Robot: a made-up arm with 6 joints. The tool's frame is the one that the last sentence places.
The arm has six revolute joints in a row. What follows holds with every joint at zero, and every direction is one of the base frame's.
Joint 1 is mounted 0.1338 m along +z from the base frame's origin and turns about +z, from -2.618 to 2.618 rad.
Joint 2 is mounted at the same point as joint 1 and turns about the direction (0.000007, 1, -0.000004), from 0 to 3.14 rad.
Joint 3 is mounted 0.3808 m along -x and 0.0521 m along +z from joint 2 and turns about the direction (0.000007, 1, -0.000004), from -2.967 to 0 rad.
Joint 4 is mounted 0.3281 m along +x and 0.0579 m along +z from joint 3 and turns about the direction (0.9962, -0.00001, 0.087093), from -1.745 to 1.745 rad.
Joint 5 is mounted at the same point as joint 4 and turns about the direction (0.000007, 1, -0.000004), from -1.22 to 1.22 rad.
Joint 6 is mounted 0.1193 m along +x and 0.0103 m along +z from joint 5 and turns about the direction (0.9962, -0.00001, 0.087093), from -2.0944 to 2.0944 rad.
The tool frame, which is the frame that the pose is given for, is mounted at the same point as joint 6; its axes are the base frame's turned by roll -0.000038, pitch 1.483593 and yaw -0.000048 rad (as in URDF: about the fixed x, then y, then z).
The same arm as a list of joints. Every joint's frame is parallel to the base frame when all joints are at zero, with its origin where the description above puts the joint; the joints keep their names.
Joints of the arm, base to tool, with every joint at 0 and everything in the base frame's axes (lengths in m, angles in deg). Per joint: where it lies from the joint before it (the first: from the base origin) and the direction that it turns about. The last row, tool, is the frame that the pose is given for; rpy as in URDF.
joint 1: axis +z offset 0.0000 0.0000 0.1338
joint 2: axis +y offset 0.0000 0.0000 0.0000
joint 3: axis +y offset -0.3808 0.0000 0.0521
joint 4: axis 0.9962 0 0.0871 offset 0.3281 0.0000 0.0579
joint 5: axis +y offset 0.0000 0.0000 0.0000
joint 6: axis 0.9962 0 0.0871 offset 0.1193 0.0000 0.0103
tool: offset 0.0000 0.0000 0.0000 rpy 0.00 85.00 0.00
Joint limits (deg, base to tool): -150.00..150.00 0.00..179.91 -170.00..0.00 -99.98..99.98 -69.90..69.90 -120.00..120.00

